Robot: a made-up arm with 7 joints. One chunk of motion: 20 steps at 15 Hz.
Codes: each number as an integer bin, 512 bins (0 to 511) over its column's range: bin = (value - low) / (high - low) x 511, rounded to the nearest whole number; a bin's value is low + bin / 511 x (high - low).
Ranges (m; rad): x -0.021..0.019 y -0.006..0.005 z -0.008..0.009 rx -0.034..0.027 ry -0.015..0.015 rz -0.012..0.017
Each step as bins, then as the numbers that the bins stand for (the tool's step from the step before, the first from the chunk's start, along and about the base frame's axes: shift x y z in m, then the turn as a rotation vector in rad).
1 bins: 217 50 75 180 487 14
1 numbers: -0.00401 -0.00492 -0.00550 -0.01251 0.01359 -0.01121
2 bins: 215 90 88 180 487 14
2 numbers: -0.00417 -0.00406 -0.00507 -0.01251 0.01359 -0.01121
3 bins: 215 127 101 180 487 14
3 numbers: -0.00417 -0.00327 -0.00464 -0.01251 0.01359 -0.01121
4 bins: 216 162 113 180 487 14
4 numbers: -0.00409 -0.00251 -0.00424 -0.01251 0.01359 -0.01121
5 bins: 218 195 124 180 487 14
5 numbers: -0.00394 -0.00180 -0.00387 -0.01251 0.01359 -0.01121
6 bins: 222 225 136 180 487 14
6 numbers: -0.00362 -0.00116 -0.00348 -0.01251 0.01359 -0.01121
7 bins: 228 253 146 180 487 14
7 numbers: -0.00315 -0.00055 -0.00314 -0.01251 0.01359 -0.01121
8 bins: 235 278 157 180 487 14
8 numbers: -0.00260 -0.00002 -0.00278 -0.01251 0.01359 -0.01121
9 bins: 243 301 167 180 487 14
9 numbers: -0.00198 0.00048 -0.00244 -0.01251 0.01359 -0.01121
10 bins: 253 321 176 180 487 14
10 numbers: -0.00120 0.00091 -0.00214 -0.01251 0.01359 -0.01121
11 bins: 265 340 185 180 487 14
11 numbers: -0.00026 0.00132 -0.00185 -0.01251 0.01359 -0.01121
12 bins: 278 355 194 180 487 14
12 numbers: 0.00076 0.00164 -0.00155 -0.01251 0.01359 -0.01121
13 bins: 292 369 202 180 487 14
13 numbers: 0.00186 0.00194 -0.00128 -0.01251 0.01359 -0.01121
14 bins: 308 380 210 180 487 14
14 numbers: 0.00311 0.00218 -0.00101 -0.01251 0.01359 -0.01121
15 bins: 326 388 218 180 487 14
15 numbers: 0.00452 0.00235 -0.00075 -0.01251 0.01359 -0.01121
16 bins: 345 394 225 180 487 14
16 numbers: 0.00601 0.00248 -0.00051 -0.01251 0.01359 -0.01121
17 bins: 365 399 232 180 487 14
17 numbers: 0.00757 0.00259 -0.00028 -0.01251 0.01359 -0.01121
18 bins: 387 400 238 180 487 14
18 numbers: 0.00929 0.00261 -0.00008 -0.01251 0.01359 -0.01121
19 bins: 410 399 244 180 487 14
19 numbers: 0.01109 0.00259 0.00012 -0.01251 0.01359 -0.01121
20 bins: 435 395 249 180 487 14
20 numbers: 0.01305 0.00250 0.00028 -0.01251 0.01359 -0.01121
